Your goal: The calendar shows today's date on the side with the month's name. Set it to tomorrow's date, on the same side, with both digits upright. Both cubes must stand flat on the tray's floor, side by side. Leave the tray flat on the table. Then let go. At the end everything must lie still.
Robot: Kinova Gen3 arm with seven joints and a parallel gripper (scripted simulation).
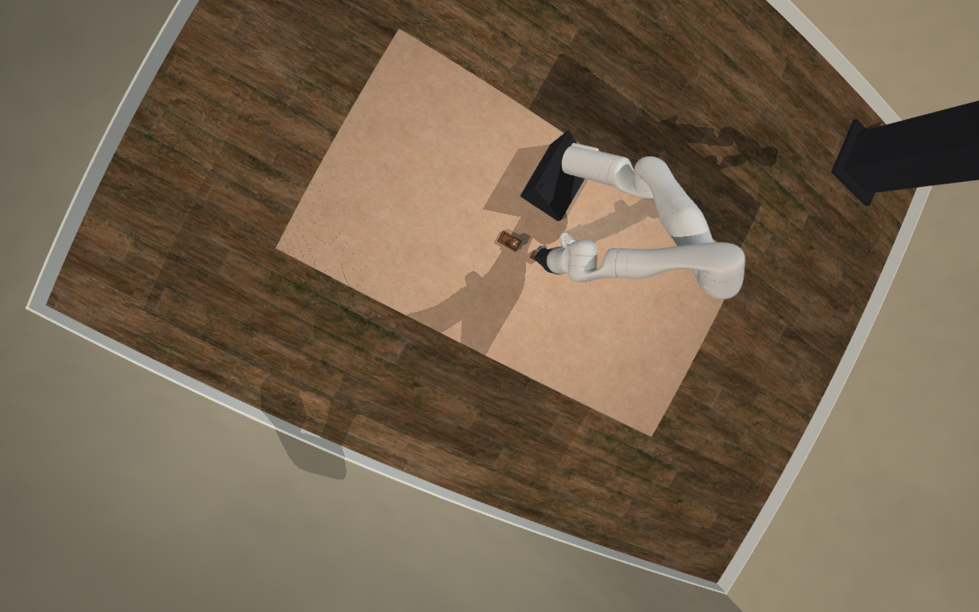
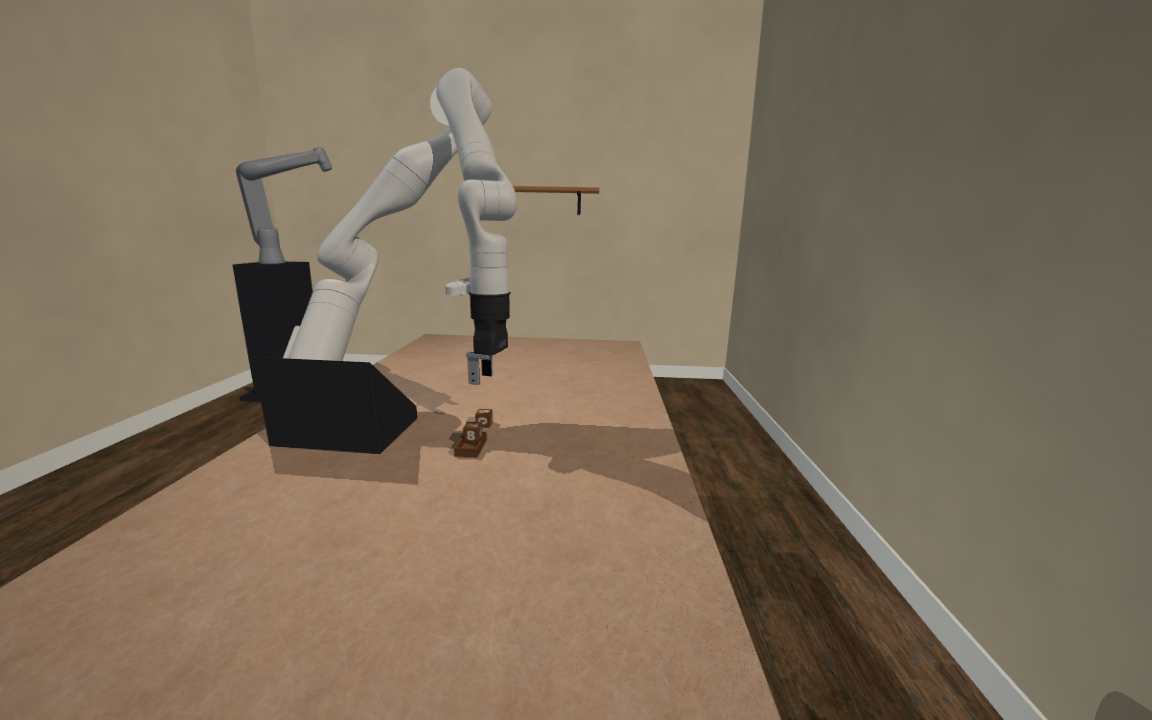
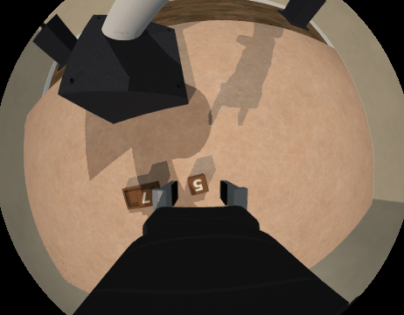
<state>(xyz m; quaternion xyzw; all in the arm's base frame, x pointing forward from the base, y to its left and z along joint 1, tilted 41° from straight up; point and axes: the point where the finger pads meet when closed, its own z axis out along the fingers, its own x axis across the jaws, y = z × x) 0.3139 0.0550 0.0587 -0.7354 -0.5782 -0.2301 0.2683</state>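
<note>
Now: the brown cube 100 mm below my hand. From my hand the other things lie so: dark wooden tray: 110 mm to the right, 110 mm below.
</note>
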